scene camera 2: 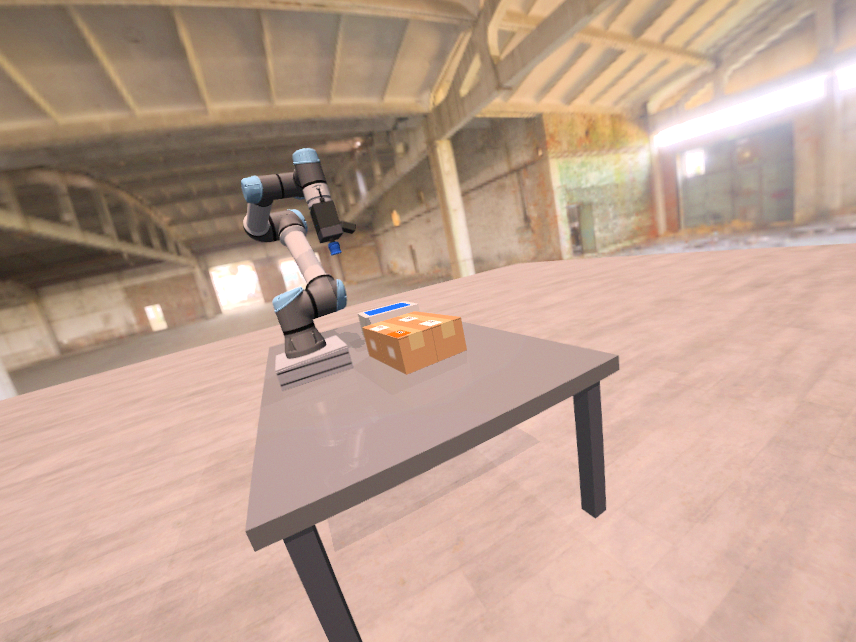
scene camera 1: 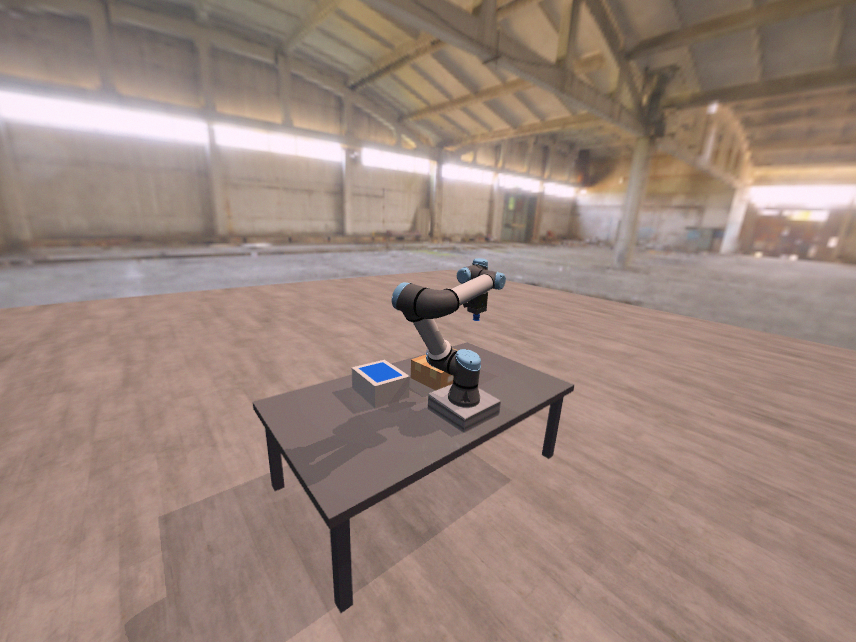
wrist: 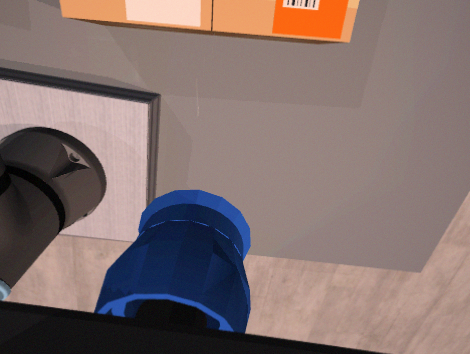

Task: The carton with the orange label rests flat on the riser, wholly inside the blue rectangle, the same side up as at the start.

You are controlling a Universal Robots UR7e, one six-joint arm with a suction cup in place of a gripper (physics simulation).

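Frame: origin at the arm's base, x ahead, y left, z up, level; millimetres.
Where they show: end effector, tool point: (scene camera 2: 336, 253) (scene camera 1: 476, 319) (wrist: 194, 238); arm's base, origin of the base link: (scene camera 2: 306, 350) (scene camera 1: 463, 398) (wrist: 54, 175).
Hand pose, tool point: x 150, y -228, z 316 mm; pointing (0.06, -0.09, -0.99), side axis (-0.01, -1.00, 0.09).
Note:
Each offset is from my tool point to the top centre of the thing. "spot": to the spot under its first point. Level surfaces: height alone.
The carton with the orange label {66 mm right, 136 mm ahead, 279 mm down} (scene camera 2: 399, 333) (wrist: 240, 20) sits on the table at the base-side corner of a tight block of cartons, label up. In scene camera 1 the arm partly covers the block, and the label does not show. The riser {424 mm left, 260 mm ahead, 275 mm down} (scene camera 1: 363, 388) (scene camera 2: 363, 318) is a pale box with a blue rectangle {spot: 425 mm left, 264 mm ahead, 275 mm down} (scene camera 1: 379, 371) (scene camera 2: 387, 309) on top; no carton stands on it. My suction cup (scene camera 1: 476, 317) (scene camera 2: 334, 248) (wrist: 195, 220) is off and bare, high above the table. In the wrist view it lies off the block's edge, beside the base plinth.
Several white-labelled cartons {59 mm right, 253 mm ahead, 279 mm down} (scene camera 2: 430, 323) {spot: 66 mm left, 85 mm ahead, 279 mm down} (wrist: 162, 10) adjoin the orange-labelled one. The block stands between the riser and the open end of the table {395 mm down} (scene camera 1: 304, 414) (scene camera 2: 414, 407) (wrist: 300, 175). The arm's base plinth (scene camera 1: 486, 404) (scene camera 2: 314, 371) (wrist: 127, 150) stands close to the block.

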